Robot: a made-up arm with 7 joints.
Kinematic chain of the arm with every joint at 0, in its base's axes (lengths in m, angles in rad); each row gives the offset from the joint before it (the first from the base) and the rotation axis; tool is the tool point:
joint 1: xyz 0 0 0 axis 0 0.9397 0.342
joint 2: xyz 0 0 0 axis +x
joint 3: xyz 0 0 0 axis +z
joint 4: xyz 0.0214 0 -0.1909 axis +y
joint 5: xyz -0.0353 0 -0.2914 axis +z
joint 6: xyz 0 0 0 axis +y
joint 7: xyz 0 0 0 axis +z
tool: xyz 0 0 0
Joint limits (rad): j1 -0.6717..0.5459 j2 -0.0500..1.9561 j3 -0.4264..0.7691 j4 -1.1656..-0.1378 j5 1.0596..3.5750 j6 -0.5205..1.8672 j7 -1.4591..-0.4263
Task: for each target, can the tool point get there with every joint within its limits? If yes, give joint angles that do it. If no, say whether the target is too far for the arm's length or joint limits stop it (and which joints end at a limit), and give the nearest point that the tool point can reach.
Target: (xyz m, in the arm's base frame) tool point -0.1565 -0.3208 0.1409
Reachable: no: joint limits stop it (at a limit: joint 1, joint 2, joint 3, joint 4) | nearest point 0.3626 -0.2038 -0.1309 | short by 0.598 m
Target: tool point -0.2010 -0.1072 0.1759
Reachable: no: joint limits stop it (at a limit: joint 1, joint 2, joint 3, joint 4) | nearest point 0.0281 0.2145 0.3787 | short by 0.444 m
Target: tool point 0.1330 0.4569 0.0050
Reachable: yes | joints 0.1864 1.7604 -0.3293 -0.6426 2.7779 0.6640 -0.7583
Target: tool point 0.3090 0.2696 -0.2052
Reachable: yes | joints -0.2454 0.7715 0.0991 -0.9188 2.2055 -0.2700 -0.5543
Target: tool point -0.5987 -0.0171 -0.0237
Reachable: no: too far | nearest point -0.2347 0.1109 -0.4098 | short by 0.546 m
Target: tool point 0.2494 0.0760 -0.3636
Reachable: yes | joints 0.0179 0.2565 -0.0748 -1.0502 1.2532 1.0436 -1.3048
